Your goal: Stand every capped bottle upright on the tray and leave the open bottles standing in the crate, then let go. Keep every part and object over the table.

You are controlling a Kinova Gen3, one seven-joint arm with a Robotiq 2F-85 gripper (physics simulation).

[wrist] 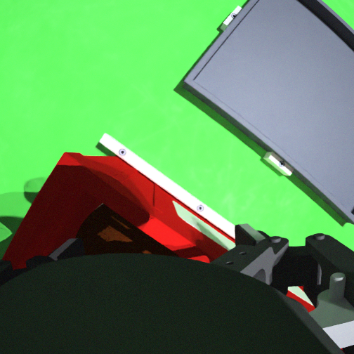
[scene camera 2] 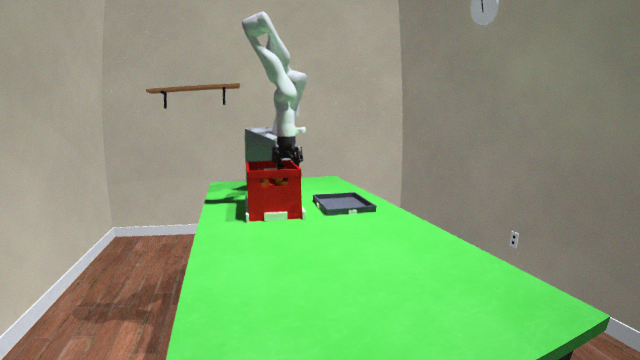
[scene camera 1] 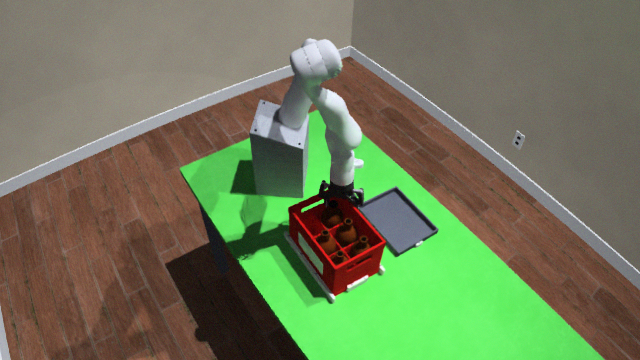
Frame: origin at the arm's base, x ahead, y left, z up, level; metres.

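Seen in the pictures: gripper, between the fingertips: (scene camera 1: 340,208); arm's base, origin of its link: (scene camera 1: 291,119).
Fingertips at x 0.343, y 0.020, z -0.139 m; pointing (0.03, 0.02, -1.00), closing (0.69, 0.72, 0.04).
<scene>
Offsets run from my fingertips to a thing's top centre. "spot": to the spot under its first point. Level surfaces: height alone.
The red crate {0.080 m ahead, 0.066 m right, 0.043 m up} (scene camera 1: 350,275) (scene camera 2: 275,202) (wrist: 40,215) stands on the table. A brown bottle with a black cap {0.007 m back, 0.026 m right, 0.031 m up} (scene camera 1: 332,216) stands in its back compartment; a shaded part of this bottle (wrist: 114,234) shows in the wrist view. Several brown bottles without visible caps stand nearer the front, among them one bottle {0.079 m ahead, 0.020 m right, 0.031 m up} (scene camera 1: 347,232) at the tray side and one {0.086 m ahead, 0.106 m right, 0.031 m up} (scene camera 1: 326,243) at the left. My gripper (scene camera 1: 342,202) (scene camera 2: 288,163) is open and empty, low at the crate's back end around the capped bottle's neck; contact is unclear. The grey tray {spot: 0.061 m ahead, 0.228 m left, 0.127 m down} (scene camera 1: 400,220) (scene camera 2: 345,201) (wrist: 280,80) holds no bottle.
White strips {spot: 0.227 m ahead, 0.059 m right, 0.104 m down} (scene camera 1: 357,283) (scene camera 2: 275,216) (wrist: 165,182) run along the crate's foot. The robot's grey base (scene camera 1: 279,162) (scene camera 2: 258,146) stands behind the crate. The green table's {0.132 m down} (scene camera 1: 440,300) (scene camera 2: 350,275) left edge runs near the crate. The tray lies to the crate's right.
</scene>
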